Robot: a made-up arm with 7 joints. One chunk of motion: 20 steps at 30 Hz.
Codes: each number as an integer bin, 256 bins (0 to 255) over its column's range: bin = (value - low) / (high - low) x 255, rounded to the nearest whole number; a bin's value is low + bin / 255 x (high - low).
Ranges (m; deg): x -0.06..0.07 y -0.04..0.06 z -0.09..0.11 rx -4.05..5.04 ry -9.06..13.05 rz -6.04..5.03
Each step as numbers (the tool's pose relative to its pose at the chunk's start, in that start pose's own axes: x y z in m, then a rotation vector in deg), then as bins.
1 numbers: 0.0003 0.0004 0.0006 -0.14 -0.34 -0.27
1 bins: 118 103 116 110 101 133
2 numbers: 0.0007 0.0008 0.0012 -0.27 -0.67 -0.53
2 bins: 119 104 116 106 97 127
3 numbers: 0.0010 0.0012 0.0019 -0.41 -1.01 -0.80
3 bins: 120 105 117 102 93 121
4 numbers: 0.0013 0.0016 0.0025 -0.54 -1.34 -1.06
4 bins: 120 106 118 98 89 115
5 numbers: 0.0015 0.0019 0.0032 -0.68 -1.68 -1.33
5 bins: 121 107 119 95 85 108
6 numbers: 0.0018 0.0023 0.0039 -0.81 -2.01 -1.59
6 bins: 121 108 120 91 81 103
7 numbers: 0.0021 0.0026 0.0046 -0.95 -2.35 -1.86
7 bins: 122 109 121 87 77 96
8 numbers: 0.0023 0.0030 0.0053 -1.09 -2.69 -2.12
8 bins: 122 110 122 83 73 90
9 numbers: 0.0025 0.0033 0.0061 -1.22 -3.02 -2.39
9 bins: 123 110 123 79 70 84
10 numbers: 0.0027 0.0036 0.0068 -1.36 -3.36 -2.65
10 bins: 123 111 123 75 66 78
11 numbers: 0.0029 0.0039 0.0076 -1.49 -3.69 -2.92
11 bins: 123 112 124 72 62 72
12 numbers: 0.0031 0.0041 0.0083 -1.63 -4.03 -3.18
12 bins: 124 112 125 68 58 66
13 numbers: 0.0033 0.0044 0.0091 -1.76 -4.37 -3.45
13 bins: 124 113 126 64 54 60
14 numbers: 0.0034 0.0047 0.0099 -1.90 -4.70 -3.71
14 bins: 124 114 127 60 50 54
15 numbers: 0.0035 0.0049 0.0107 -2.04 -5.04 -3.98
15 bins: 125 114 128 56 46 47
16 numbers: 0.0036 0.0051 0.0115 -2.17 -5.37 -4.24
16 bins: 125 115 129 53 43 41
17 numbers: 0.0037 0.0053 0.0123 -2.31 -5.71 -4.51
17 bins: 125 116 130 49 39 35
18 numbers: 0.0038 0.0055 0.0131 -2.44 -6.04 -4.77
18 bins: 125 116 131 45 35 29
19 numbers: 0.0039 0.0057 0.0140 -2.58 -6.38 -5.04
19 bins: 125 117 133 41 31 23
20 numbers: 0.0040 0.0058 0.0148 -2.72 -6.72 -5.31
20 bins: 126 117 134 37 27 17
